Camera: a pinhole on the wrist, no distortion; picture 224 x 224 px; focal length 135.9 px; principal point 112.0 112.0 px. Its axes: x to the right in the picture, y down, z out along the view. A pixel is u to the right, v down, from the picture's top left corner.
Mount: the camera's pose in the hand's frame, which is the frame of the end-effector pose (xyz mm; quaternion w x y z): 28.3 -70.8 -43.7 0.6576 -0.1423 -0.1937 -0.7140
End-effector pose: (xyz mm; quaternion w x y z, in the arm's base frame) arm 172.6 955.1 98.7 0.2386 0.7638 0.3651 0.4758
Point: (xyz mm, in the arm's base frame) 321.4 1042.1 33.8
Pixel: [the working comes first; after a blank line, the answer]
In the camera's frame: 71.7 62.7 187.7

163.9 157.4
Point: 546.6 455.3 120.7
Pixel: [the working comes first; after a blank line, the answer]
In the camera's frame: -256.9 -298.9 592.5

53.1 43.4
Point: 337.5 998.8 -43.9
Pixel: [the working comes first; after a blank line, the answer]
In the camera's frame: 121.4 -3.5 223.9

185.7 109.9
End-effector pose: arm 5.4 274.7 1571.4 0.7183 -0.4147 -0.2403 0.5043
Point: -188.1 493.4 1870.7
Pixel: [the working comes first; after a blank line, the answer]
In the camera's frame: 230.5 120.0 355.3

200.2 157.9
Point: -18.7 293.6 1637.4
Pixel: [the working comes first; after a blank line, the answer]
In the camera's frame: 22.8 -17.1 108.0

140.7 90.5
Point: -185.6 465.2 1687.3
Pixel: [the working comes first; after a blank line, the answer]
In the camera's frame: 49.7 89.5 326.4

132.7 149.3
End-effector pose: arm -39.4 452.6 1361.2 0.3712 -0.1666 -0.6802 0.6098
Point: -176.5 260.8 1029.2
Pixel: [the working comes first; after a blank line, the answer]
In the camera's frame: -196.3 -164.8 423.3

49.0 59.1
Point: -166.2 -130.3 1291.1
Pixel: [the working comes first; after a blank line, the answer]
In the camera's frame: 239.6 -312.8 522.2

174.3 30.6
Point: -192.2 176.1 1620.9
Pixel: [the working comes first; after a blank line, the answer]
In the camera's frame: 339.4 8.0 221.5

outside the picture
